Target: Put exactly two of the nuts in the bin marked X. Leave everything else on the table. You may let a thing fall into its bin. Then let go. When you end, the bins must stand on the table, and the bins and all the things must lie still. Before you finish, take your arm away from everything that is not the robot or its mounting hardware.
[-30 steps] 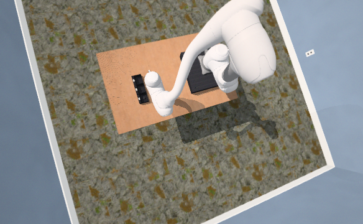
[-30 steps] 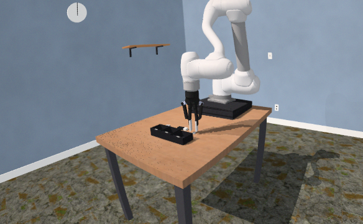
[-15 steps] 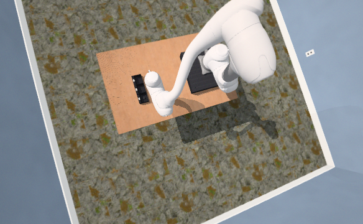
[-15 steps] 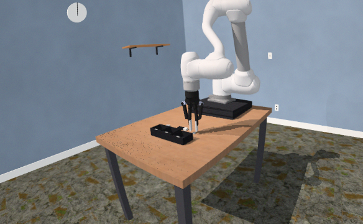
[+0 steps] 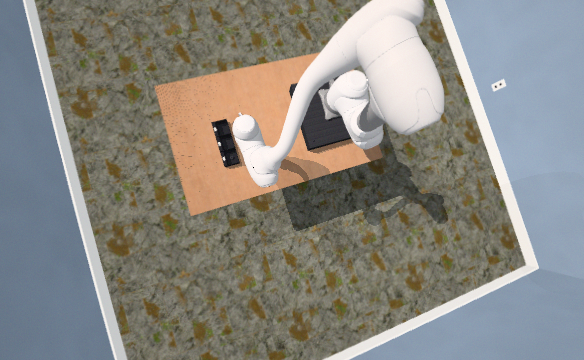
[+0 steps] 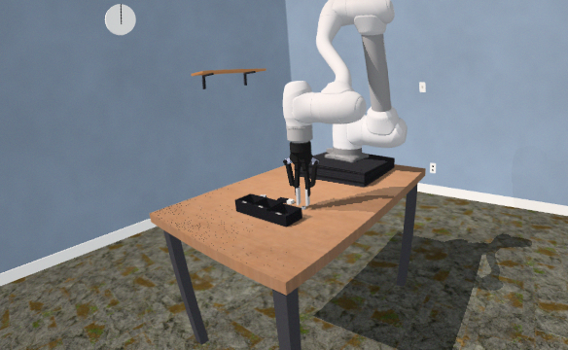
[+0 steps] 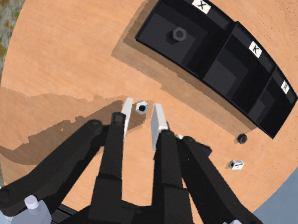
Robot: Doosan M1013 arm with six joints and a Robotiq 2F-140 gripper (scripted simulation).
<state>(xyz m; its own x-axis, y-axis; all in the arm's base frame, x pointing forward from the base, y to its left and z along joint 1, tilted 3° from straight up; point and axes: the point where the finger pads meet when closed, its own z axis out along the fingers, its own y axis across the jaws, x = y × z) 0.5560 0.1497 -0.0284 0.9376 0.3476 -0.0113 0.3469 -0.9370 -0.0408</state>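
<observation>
Right now the pale nut is 50 mm below my hand. From my hand the other things lie so: white piece (210 mm to the right, 40 mm below); then black bin row (120 mm ahead, 70 mm to the right, 30 mm below).
</observation>
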